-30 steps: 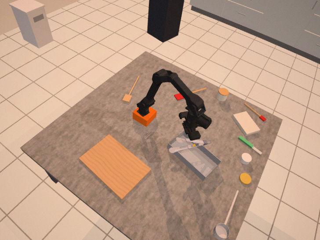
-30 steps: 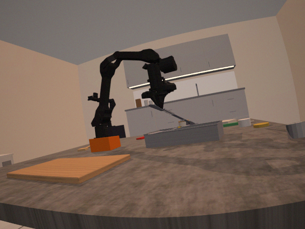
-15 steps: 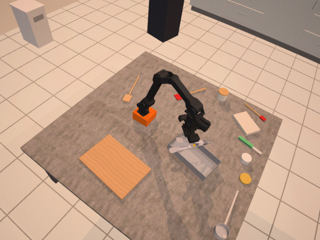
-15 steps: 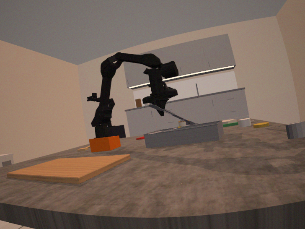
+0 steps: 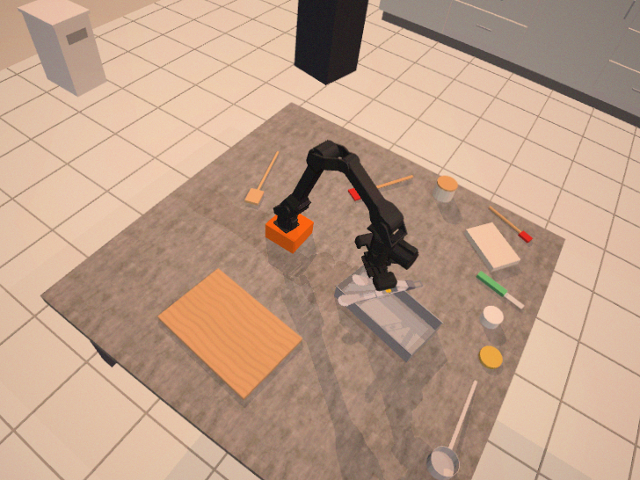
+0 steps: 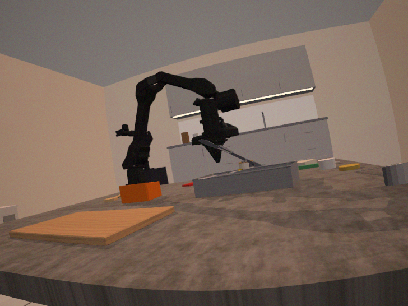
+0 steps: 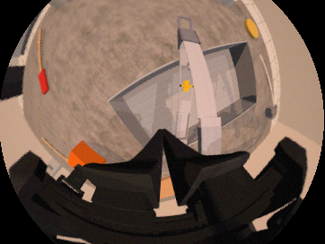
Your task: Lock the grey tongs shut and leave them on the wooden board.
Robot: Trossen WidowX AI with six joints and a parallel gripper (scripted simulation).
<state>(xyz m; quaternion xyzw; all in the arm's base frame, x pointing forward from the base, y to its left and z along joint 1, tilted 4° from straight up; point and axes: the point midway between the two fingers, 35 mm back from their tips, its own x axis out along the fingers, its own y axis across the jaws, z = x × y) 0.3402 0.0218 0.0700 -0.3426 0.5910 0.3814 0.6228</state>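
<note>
My gripper tip is now 9 cm short of the grey roasting tin, 1 cm to the left of it and 7 cm above it. Also, from my gripper tip: wooden board: 19 cm behind, 39 cm to the right, 9 cm below; yellow disc: 41 cm ahead, 11 cm to the left, 9 cm below; white cylinder: 34 cm ahead, 22 cm to the left, 8 cm below.
</note>
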